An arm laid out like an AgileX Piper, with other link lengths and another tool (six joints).
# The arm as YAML. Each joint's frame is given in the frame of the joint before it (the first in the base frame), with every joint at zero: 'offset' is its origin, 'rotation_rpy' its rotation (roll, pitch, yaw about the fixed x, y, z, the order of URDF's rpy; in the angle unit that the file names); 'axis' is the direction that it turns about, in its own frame. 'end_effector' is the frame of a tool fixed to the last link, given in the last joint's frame.
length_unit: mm
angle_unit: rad
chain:
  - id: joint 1
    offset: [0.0, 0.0, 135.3]
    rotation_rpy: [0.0, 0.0, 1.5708]
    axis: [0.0, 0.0, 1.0]
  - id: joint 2
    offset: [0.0, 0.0, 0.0]
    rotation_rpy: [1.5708, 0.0, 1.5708]
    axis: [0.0, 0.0, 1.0]
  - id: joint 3
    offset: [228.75, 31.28, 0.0]
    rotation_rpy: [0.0, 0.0, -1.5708]
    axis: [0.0, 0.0, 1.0]
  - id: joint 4
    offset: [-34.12, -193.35, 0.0]
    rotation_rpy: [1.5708, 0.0, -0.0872]
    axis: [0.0, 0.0, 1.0]
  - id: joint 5
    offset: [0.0, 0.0, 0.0]
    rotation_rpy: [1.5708, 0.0, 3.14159]
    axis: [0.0, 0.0, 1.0]
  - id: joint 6
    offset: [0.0, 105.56, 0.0]
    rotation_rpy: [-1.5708, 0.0, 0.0]
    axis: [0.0, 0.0, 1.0]
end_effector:
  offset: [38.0, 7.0, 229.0]
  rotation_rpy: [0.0, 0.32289, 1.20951]
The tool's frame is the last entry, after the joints.
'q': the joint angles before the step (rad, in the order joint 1, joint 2, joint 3, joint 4, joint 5, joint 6). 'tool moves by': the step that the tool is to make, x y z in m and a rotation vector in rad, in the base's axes. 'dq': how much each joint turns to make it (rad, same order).
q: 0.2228, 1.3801, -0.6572, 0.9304, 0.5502, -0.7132
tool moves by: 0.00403, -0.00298, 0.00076, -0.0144, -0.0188, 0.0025
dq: 0.0001, 0.0000, 0.0000, -0.0048, -0.0161, -0.0131
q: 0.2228, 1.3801, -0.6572, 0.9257, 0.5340, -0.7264
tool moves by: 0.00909, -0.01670, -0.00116, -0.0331, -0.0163, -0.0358
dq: -0.0152, -0.0082, 0.0000, -0.0572, -0.0299, 0.0466
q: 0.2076, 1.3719, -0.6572, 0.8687, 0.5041, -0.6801
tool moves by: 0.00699, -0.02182, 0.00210, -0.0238, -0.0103, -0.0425
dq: -0.0511, -0.0241, 0.0000, -0.0592, 0.0066, 0.0384
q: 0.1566, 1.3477, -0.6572, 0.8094, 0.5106, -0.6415
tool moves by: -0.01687, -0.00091, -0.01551, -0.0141, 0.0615, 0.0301
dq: -0.0210, 0.0162, 0.0000, -0.0428, 0.0606, 0.0110
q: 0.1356, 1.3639, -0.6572, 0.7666, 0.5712, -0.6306
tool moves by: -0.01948, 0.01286, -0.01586, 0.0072, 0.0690, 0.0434
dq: 0.0218, 0.0401, -0.0014, 0.0010, 0.0397, 0.0000
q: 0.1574, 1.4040, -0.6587, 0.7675, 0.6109, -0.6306
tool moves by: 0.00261, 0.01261, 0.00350, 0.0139, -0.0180, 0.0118
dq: 0.0452, 0.0081, 0.0000, 0.0376, -0.0341, -0.0106
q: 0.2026, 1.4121, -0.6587, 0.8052, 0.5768, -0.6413
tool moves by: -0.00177, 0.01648, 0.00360, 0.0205, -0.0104, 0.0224
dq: 0.0494, 0.0077, 0.0000, 0.0457, -0.0227, -0.0179
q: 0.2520, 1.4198, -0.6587, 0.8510, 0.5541, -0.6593
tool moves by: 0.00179, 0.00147, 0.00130, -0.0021, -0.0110, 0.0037
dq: 0.0094, 0.0000, 0.0000, 0.0042, -0.0122, -0.0052
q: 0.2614, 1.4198, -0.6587, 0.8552, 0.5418, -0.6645
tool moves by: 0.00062, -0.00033, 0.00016, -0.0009, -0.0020, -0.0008
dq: 0.0001, -0.0001, 0.0000, -0.0002, -0.0023, -0.0004
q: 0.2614, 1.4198, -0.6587, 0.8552, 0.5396, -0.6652
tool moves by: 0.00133, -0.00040, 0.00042, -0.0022, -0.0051, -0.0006
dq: 0.0016, 0.0000, -0.0001, -0.0001, -0.0057, -0.0014
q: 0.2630, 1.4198, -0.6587, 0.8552, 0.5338, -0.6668
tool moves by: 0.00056, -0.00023, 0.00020, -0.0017, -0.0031, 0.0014
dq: -0.0001, 0.0000, 0.0000, 0.0000, -0.0019, -0.0033
